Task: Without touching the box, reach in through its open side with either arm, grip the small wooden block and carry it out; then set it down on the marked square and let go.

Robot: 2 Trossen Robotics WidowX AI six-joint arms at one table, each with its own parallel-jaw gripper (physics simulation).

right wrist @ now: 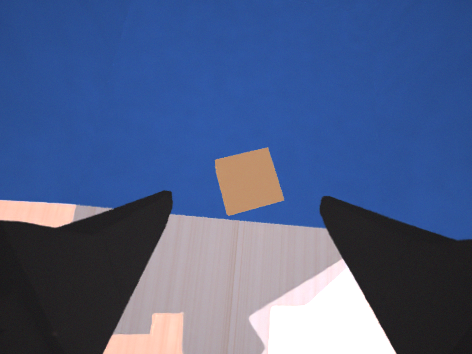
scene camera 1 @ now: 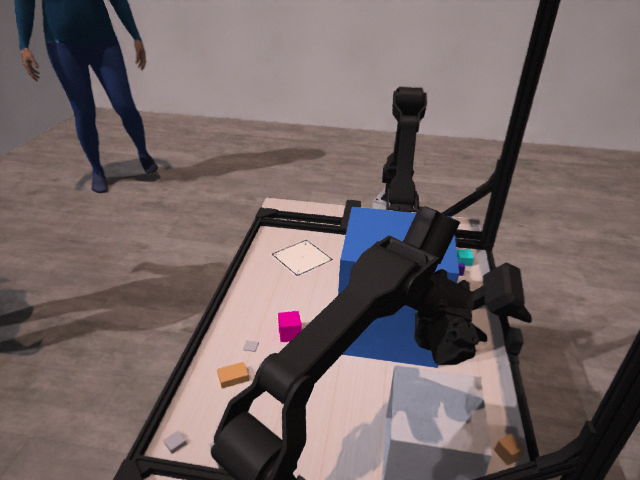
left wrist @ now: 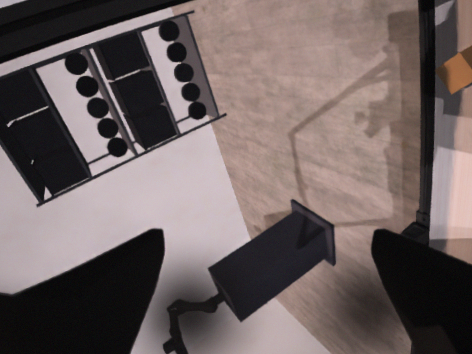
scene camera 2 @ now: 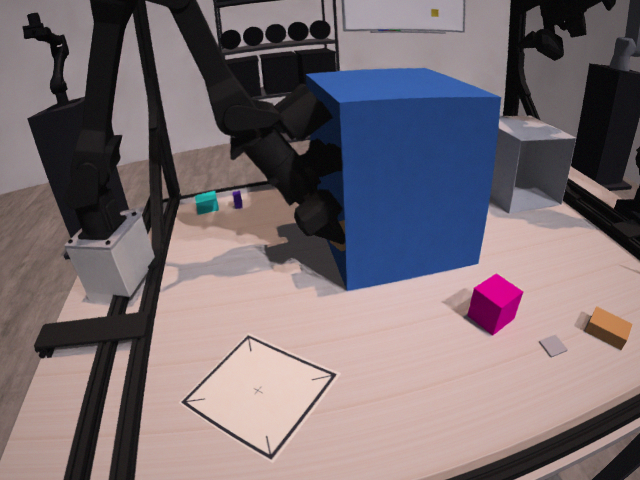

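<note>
The blue box [scene camera 1: 379, 227] [scene camera 2: 418, 191] [right wrist: 250, 75] stands on the table, its open side facing left in scene camera 2. The small wooden block [right wrist: 249, 181] lies on blue inside the box, close to the open edge; in scene camera 2 it is mostly hidden by a finger and the box. My right gripper [right wrist: 247, 200] is open at the open side, fingertips either side of the block's near end in the right wrist view, nothing gripped. Box contact cannot be judged. My left gripper [left wrist: 268, 240] is open and empty, raised beyond the box. The marked square [scene camera 1: 302, 257] [scene camera 2: 258, 372] is bare.
A magenta cube [scene camera 1: 289, 326] [scene camera 2: 494, 304], an orange block [scene camera 1: 233, 375] [scene camera 2: 608, 328] and a grey tile [scene camera 1: 251, 346] [scene camera 2: 553, 345] lie beside the box. A pale grey open box [scene camera 1: 434, 379] [scene camera 2: 504, 170] stands past it. A teal block [scene camera 1: 465, 256] [scene camera 2: 206, 202] lies near the frame.
</note>
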